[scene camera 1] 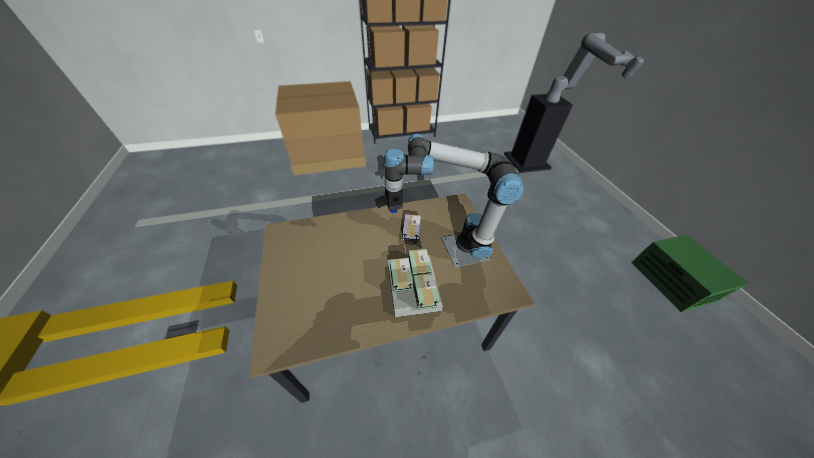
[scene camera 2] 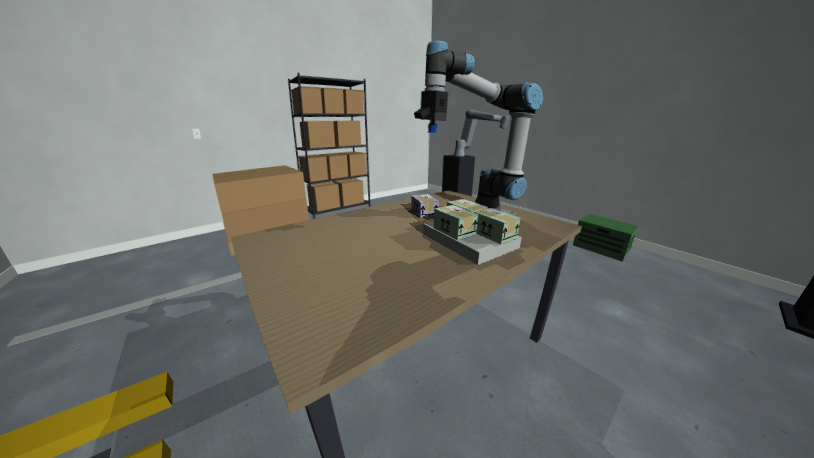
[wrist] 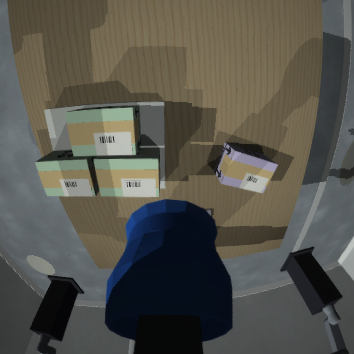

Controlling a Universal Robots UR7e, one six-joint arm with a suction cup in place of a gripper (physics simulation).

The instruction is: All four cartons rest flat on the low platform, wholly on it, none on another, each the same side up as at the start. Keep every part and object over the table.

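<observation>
A lilac carton (scene camera 1: 411, 227) (scene camera 2: 425, 205) (wrist: 248, 169) rests on the table, turned askew and apart from the low grey platform (scene camera 1: 405, 305) (scene camera 2: 481, 251) (wrist: 58, 125). Three green cartons rest flat side by side on the platform: one on its left side (scene camera 1: 400, 274) (scene camera 2: 455, 222) (wrist: 103, 131), one at the back right (scene camera 1: 420, 262) (wrist: 129, 178), one at the front right (scene camera 1: 426, 291) (scene camera 2: 499, 226) (wrist: 66, 178). None is stacked. The suction gripper (scene camera 1: 393, 210) (scene camera 2: 432, 128) (wrist: 171, 215) is open, its blue cup empty, high above the table and apart from the cartons.
The wooden table (scene camera 1: 318, 273) (scene camera 2: 318, 284) (wrist: 250, 65) carries the arm's base plate (scene camera 1: 453, 254) to the right of the platform. Large brown boxes (scene camera 1: 321, 128) (scene camera 2: 261, 199) and a shelf rack stand on the floor behind it. A green crate (scene camera 1: 691, 270) (scene camera 2: 606, 236) stands to the right.
</observation>
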